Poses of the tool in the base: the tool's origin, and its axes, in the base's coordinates. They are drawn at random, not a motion.
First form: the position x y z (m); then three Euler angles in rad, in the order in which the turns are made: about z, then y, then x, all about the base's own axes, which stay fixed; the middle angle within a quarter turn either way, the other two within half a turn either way.
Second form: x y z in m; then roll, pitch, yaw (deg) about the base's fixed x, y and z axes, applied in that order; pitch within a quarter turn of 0, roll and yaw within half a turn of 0. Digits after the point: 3 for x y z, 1 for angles.
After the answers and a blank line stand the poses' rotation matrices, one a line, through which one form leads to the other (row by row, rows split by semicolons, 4 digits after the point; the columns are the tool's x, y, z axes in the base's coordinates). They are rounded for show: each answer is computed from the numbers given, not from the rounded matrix.
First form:
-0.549 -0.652 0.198 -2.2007 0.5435 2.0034
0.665 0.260 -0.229 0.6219 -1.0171 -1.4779
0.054 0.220 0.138 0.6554 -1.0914 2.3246
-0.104 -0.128 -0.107 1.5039 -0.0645 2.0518
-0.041 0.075 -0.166 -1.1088 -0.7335 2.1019
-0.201 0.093 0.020 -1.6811 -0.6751 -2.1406
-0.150 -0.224 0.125 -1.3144 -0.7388 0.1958
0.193 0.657 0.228 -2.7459 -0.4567 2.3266
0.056 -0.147 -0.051 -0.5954 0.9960 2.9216
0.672 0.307 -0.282 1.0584 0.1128 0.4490
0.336 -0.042 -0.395 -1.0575 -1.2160 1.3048
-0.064 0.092 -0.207 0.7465 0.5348 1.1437
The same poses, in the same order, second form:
-0.549 -0.652 0.198 -134.9 59.5 173.0
0.665 0.260 -0.229 -86.7 31.1 60.1
0.054 0.220 0.138 108.4 2.1 -68.5
-0.104 -0.128 -0.107 169.1 -62.0 -81.8
-0.041 0.075 -0.166 167.9 67.4 30.6
-0.201 0.093 0.020 -150.1 -60.9 100.2
-0.150 -0.224 0.125 43.5 1.2 -79.2
0.193 0.657 0.228 -128.0 0.1 145.9
0.056 -0.147 -0.051 129.7 -33.8 57.2
0.672 0.307 -0.282 18.6 -19.2 58.9
0.336 -0.042 -0.395 82.4 46.0 -75.8
-0.064 0.092 -0.207 66.3 -27.6 44.6

-0.5042 0.6916 0.5171; 0.0622 0.6263 -0.7771; -0.8614 -0.3596 -0.3588
0.4274 -0.3063 -0.8506; 0.7424 -0.4180 0.5236; -0.5159 -0.8552 0.0488
0.3657 -0.2811 -0.8873; -0.9300 -0.1483 -0.3363; -0.0371 0.9481 -0.3157
0.0667 -0.9957 -0.0645; -0.4655 0.0261 -0.8847; 0.8826 0.0890 -0.4617
0.3311 0.6650 -0.6695; 0.1961 -0.7425 -0.6405; -0.9230 0.0808 -0.3762
-0.0859 0.7759 -0.6250; 0.4783 0.5824 0.6573; 0.8740 -0.2424 -0.4211
0.1875 0.7151 -0.6734; -0.9821 0.1220 -0.1438; -0.0207 0.6883 0.7252
-0.8282 0.3459 -0.4410; 0.5605 0.5092 -0.6531; -0.0014 -0.7881 -0.6156
0.4501 0.3049 0.8393; 0.6990 -0.7052 -0.1186; 0.5557 0.6400 -0.5306
0.4872 -0.8660 0.1126; 0.8091 0.3991 -0.4313; 0.3286 0.3012 0.8952
0.1706 0.3026 -0.9377; -0.6733 -0.6591 -0.3352; -0.7195 0.6885 0.0913
0.6316 -0.5843 0.5097; 0.6218 -0.0109 -0.7831; 0.4631 0.8115 0.3564

